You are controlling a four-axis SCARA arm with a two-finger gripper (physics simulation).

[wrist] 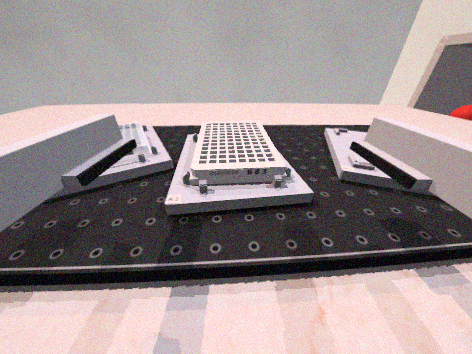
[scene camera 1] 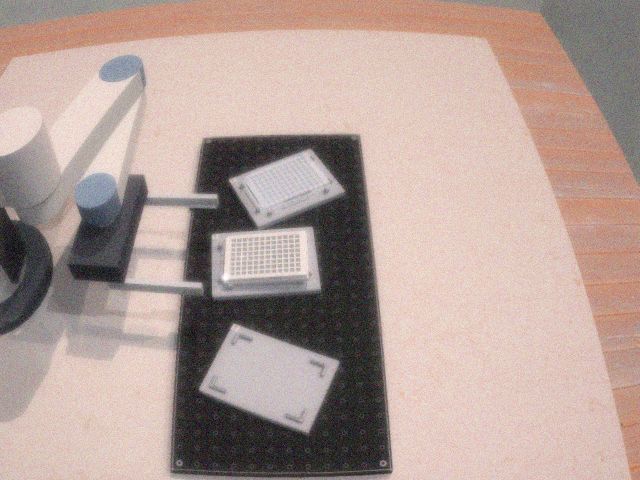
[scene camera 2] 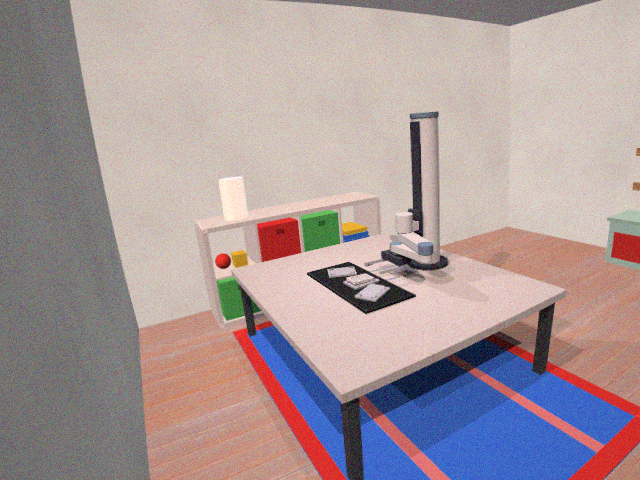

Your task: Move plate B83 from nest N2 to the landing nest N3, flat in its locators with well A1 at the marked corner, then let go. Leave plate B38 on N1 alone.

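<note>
Plate B83, white with a grid of wells, sits on nest N2, among its corner locators. The nest's A1 mark is at its near left corner in the wrist view. Landing nest N3 bears no plate; its A1 mark cannot be read. Clear plate B38 is on nest N1. My gripper is open and empty; its fingertips are short of B83, one towards each side.
A black perforated board bears the three nests on the table. The arm's column stands at the back of the table in the second scene view. A shelf unit stands behind the table.
</note>
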